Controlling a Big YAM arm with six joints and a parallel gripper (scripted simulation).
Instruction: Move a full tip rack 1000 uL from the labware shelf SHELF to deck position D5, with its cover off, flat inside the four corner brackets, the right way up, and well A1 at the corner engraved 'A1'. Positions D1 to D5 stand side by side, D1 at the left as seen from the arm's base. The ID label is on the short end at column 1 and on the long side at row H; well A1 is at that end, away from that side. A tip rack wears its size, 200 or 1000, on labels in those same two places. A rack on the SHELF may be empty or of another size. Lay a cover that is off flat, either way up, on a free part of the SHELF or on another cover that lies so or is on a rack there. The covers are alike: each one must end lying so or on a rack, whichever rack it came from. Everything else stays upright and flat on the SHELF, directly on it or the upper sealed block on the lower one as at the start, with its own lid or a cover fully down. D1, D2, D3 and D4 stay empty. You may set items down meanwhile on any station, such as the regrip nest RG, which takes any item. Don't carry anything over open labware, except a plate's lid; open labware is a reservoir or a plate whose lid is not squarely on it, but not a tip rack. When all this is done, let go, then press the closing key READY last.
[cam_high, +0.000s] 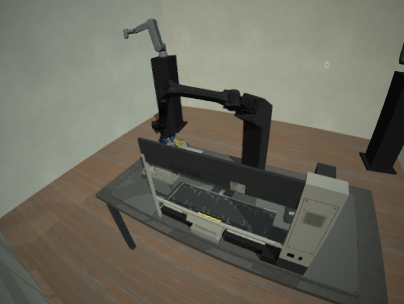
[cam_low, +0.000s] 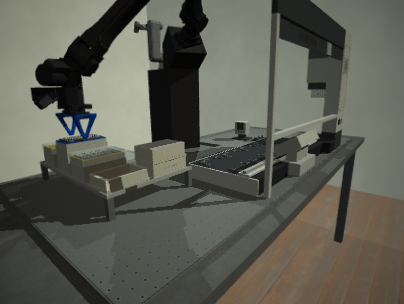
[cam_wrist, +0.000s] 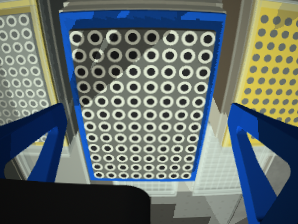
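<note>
The tip rack lies 2 cm to the left of my hand and 4 cm below it. The rest, counted from my hand: shelf label 9 cm ahead, 22 cm to the left, 17 cm below; labware shelf 7 cm ahead, 6 cm to the left, 11 cm below; pale block 25 cm ahead, 10 cm to the left, 5 cm below.
</note>
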